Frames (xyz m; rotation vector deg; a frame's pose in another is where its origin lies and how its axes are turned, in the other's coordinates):
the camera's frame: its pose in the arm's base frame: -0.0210 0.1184 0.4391 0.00 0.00 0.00
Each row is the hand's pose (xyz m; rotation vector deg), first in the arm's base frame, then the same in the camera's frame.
Working: the arm's base frame: its pose in the camera's frame: 0.0210 -0.1184 -0.4391 0.00 0.00 0.00

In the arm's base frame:
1: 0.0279 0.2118 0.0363 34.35 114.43 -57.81
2: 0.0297 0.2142 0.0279 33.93 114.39 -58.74
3: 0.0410 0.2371 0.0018 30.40 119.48 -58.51
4: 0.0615 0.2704 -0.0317 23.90 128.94 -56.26
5: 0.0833 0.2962 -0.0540 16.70 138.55 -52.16
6: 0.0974 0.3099 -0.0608 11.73 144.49 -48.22
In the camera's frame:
1: 0.0489 0.0934 -0.4028 34.35 114.43 -57.81
2: 0.0507 0.0958 -0.4112 33.93 114.39 -58.74
3: 0.0620 0.1187 -0.4373 30.40 119.48 -58.51
4: 0.0825 0.1520 -0.4708 23.90 128.94 -56.26
5: 0.1043 0.1778 -0.4931 16.70 138.55 -52.16
6: 0.1184 0.1915 -0.4999 11.73 144.49 -48.22

